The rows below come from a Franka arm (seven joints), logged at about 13 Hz.
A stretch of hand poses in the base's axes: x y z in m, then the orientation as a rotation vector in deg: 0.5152 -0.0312 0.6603 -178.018 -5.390 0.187; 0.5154 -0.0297 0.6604 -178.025 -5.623 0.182; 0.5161 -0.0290 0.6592 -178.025 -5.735 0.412; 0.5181 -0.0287 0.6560 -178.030 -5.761 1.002; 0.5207 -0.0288 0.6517 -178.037 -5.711 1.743; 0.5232 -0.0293 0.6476 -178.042 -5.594 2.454; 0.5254 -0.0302 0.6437 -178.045 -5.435 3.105; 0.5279 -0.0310 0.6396 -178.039 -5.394 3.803; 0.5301 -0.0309 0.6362 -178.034 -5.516 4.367; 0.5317 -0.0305 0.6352 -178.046 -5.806 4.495; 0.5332 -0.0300 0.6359 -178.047 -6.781 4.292; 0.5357 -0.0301 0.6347 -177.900 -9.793 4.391; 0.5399 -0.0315 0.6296 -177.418 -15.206 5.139; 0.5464 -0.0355 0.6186 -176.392 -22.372 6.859; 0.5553 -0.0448 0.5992 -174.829 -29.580 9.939
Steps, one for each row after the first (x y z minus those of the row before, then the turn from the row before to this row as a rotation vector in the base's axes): 0.0002 0.0015 0.0001 -0.014 -0.006 0.150; 0.0007 0.0007 -0.0012 -0.009 0.147 0.074; 0.0020 0.0003 -0.0032 -0.020 0.379 0.023; 0.0026 -0.0001 -0.0043 -0.027 0.476 -0.024; 0.0025 -0.0005 -0.0041 -0.025 0.458 -0.068; 0.0022 -0.0009 -0.0039 -0.023 0.420 -0.095; 0.0025 -0.0008 -0.0041 -0.020 0.449 -0.019; 0.0022 0.0001 -0.0034 -0.021 0.361 0.085; 0.0016 0.0004 -0.0010 -0.022 0.078 0.188; 0.0015 0.0005 0.0007 -0.010 -0.141 0.625; 0.0025 -0.0001 -0.0012 0.050 0.036 1.939; 0.0042 -0.0014 -0.0051 0.144 0.438 3.498; 0.0065 -0.0040 -0.0110 0.252 1.065 4.665; 0.0089 -0.0093 -0.0194 0.286 1.968 4.760
